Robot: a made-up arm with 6 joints.
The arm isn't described. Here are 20 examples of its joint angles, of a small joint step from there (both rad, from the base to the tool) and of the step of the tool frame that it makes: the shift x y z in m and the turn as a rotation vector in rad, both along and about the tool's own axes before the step.
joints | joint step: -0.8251 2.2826 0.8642 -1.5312 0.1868 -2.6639 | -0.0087 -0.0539 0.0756 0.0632 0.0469 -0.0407
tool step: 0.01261 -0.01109 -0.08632 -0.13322 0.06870 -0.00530
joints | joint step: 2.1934 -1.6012 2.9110 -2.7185 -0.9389 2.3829 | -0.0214 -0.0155 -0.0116 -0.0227 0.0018 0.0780
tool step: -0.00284 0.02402 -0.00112 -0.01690 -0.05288 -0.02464
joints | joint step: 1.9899 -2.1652 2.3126 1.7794 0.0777 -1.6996 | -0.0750 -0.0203 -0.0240 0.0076 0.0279 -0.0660
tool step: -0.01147 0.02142 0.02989 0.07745 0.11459 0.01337
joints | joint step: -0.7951 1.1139 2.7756 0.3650 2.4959 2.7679 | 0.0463 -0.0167 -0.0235 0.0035 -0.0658 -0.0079
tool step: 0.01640 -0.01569 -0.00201 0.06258 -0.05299 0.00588
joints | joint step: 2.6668 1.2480 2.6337 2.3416 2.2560 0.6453 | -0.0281 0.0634 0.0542 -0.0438 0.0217 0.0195
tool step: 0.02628 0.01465 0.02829 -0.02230 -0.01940 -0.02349
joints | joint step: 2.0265 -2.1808 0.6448 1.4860 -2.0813 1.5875 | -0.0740 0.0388 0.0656 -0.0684 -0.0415 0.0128
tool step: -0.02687 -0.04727 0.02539 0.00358 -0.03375 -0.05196
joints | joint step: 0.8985 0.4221 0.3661 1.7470 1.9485 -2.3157 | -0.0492 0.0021 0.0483 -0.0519 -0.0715 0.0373
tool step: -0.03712 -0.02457 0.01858 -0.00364 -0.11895 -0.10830
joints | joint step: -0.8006 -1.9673 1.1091 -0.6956 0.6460 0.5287 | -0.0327 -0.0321 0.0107 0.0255 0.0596 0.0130
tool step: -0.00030 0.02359 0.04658 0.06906 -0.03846 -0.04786
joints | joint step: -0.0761 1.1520 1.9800 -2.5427 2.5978 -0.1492 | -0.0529 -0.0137 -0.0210 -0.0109 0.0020 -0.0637
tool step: -0.04175 0.02702 0.00015 0.05537 0.08099 -0.03746
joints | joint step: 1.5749 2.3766 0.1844 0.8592 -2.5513 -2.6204 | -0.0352 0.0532 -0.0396 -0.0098 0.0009 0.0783
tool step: -0.04653 -0.00523 -0.05615 -0.00388 -0.16954 0.00096
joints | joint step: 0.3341 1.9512 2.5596 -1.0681 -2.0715 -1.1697 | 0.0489 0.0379 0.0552 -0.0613 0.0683 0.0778
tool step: -0.00051 0.06175 -0.00391 -0.04129 -0.12655 0.10031
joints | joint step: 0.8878 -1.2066 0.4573 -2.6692 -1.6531 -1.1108 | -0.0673 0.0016 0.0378 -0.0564 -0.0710 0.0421
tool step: 0.03424 0.02107 0.00994 -0.10908 -0.01791 -0.04235
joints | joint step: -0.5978 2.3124 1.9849 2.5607 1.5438 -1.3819 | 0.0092 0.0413 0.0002 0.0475 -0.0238 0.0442
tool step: 0.00008 0.05028 -0.01208 -0.02634 -0.01383 0.05465
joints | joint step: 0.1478 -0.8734 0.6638 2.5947 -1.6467 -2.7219 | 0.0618 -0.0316 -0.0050 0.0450 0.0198 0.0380
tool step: 0.03086 0.02541 -0.01235 -0.02367 -0.01851 -0.00544
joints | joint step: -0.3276 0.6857 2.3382 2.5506 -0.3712 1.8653 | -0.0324 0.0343 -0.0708 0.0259 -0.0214 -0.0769
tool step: 0.05016 -0.05160 -0.01319 -0.03759 0.00522 -0.06340
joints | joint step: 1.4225 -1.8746 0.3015 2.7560 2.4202 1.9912 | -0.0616 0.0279 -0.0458 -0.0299 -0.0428 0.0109
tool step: -0.03255 0.05263 0.02763 -0.02564 0.00903 -0.03136
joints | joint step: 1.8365 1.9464 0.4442 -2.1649 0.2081 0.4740 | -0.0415 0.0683 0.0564 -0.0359 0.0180 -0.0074
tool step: 0.02209 0.02931 -0.00860 0.01668 0.07311 -0.04792
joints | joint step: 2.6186 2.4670 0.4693 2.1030 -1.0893 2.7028 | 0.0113 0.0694 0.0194 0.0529 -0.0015 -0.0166
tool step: 0.01072 -0.02959 -0.05995 -0.02765 -0.03732 0.04756
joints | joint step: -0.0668 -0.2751 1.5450 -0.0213 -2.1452 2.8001 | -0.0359 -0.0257 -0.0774 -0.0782 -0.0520 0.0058
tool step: 0.01166 0.01154 -0.01398 0.06264 -0.07428 -0.06035
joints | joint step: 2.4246 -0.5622 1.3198 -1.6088 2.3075 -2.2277 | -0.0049 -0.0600 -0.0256 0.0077 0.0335 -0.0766
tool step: -0.00815 -0.00574 -0.04640 0.05629 0.09987 0.01140
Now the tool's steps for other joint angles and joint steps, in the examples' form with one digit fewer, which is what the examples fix.
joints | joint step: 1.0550 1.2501 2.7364 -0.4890 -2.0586 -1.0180 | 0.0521 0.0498 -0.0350 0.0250 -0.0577 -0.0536
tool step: 0.0225 0.0692 -0.0157 -0.1060 0.1148 -0.0211
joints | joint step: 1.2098 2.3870 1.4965 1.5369 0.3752 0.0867 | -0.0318 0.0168 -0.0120 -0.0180 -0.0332 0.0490
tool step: -0.0392 0.0060 -0.0025 -0.0238 0.0195 0.0458
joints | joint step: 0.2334 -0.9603 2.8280 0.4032 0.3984 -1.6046 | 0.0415 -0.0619 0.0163 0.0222 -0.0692 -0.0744
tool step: 0.0249 0.0386 0.0552 0.0248 -0.0081 -0.0325
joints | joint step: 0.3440 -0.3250 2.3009 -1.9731 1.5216 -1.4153 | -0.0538 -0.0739 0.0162 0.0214 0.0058 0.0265
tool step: -0.0366 -0.0545 -0.0612 -0.0679 0.0643 -0.0163
